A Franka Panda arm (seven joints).
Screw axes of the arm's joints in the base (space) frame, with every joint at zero. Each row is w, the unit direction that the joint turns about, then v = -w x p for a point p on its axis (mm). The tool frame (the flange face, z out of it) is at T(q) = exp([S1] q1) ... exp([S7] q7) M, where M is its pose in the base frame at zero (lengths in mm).
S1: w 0 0 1 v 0.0 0.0 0.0
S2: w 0 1 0 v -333.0 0.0 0.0
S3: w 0 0 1 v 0.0 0.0 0.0
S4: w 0 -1 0 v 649.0 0.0 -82.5
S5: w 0 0 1 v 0.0 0.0 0.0
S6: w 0 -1 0 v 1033.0 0.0 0.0
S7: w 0 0 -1 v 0.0 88.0 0.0
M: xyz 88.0 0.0 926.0 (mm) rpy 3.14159 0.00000 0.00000 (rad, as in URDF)
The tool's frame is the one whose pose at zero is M.
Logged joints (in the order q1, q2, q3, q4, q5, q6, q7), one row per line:
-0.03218, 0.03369, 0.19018, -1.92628, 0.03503, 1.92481, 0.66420
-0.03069, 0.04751, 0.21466, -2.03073, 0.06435, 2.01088, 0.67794
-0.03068, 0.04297, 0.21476, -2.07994, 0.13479, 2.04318, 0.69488
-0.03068, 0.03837, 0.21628, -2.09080, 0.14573, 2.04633, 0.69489
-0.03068, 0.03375, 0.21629, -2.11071, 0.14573, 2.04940, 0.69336
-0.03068, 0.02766, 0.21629, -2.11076, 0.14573, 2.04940, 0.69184
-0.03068, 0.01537, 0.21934, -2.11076, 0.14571, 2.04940, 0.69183
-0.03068, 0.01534, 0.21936, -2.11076, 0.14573, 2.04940, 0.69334
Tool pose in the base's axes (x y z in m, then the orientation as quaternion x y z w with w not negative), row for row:
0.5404, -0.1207, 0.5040, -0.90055, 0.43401, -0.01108, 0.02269
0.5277, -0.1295, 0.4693, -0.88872, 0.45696, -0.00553, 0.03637
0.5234, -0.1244, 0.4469, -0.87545, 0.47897, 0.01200, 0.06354
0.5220, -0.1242, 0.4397, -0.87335, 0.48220, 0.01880, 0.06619
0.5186, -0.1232, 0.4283, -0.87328, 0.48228, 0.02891, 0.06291
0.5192, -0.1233, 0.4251, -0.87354, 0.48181, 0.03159, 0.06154
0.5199, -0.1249, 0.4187, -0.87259, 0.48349, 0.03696, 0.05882
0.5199, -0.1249, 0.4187, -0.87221, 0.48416, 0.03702, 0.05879
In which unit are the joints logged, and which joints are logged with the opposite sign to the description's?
The joints are logged in radians. Opposite sign: q2, q3.
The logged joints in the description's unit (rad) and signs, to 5 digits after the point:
-0.03218, -0.03369, -0.19018, -1.92628, 0.03503, 1.92481, 0.66420
-0.03069, -0.04751, -0.21466, -2.03073, 0.06435, 2.01088, 0.67794
-0.03068, -0.04297, -0.21476, -2.07994, 0.13479, 2.04318, 0.69488
-0.03068, -0.03837, -0.21628, -2.09080, 0.14573, 2.04633, 0.69489
-0.03068, -0.03375, -0.21629, -2.11071, 0.14573, 2.04940, 0.69336
-0.03068, -0.02766, -0.21629, -2.11076, 0.14573, 2.04940, 0.69184
-0.03068, -0.01537, -0.21934, -2.11076, 0.14571, 2.04940, 0.69183
-0.03068, -0.01534, -0.21936, -2.11076, 0.14573, 2.04940, 0.69334

